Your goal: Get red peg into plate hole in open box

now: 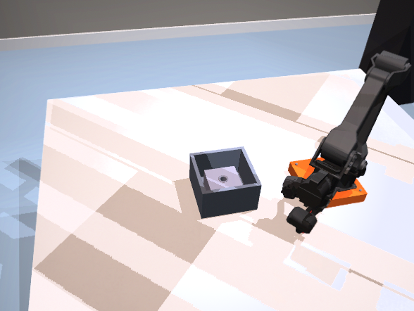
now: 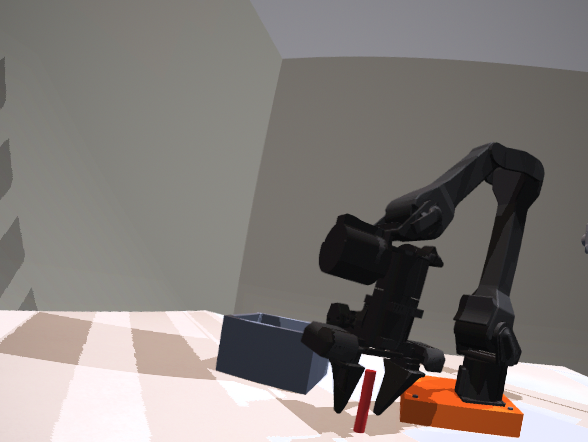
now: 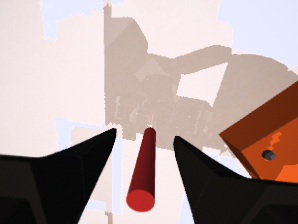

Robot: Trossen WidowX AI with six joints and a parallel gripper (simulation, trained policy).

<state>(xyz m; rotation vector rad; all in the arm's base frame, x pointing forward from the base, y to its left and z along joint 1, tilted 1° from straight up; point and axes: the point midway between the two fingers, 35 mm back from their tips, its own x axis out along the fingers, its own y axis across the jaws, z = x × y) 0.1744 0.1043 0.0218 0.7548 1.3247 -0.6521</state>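
Now: gripper tip 16 cm short of the grey box and 19 cm to the left of it. Round my gripper tip: red peg (1 cm behind, 2 cm above).
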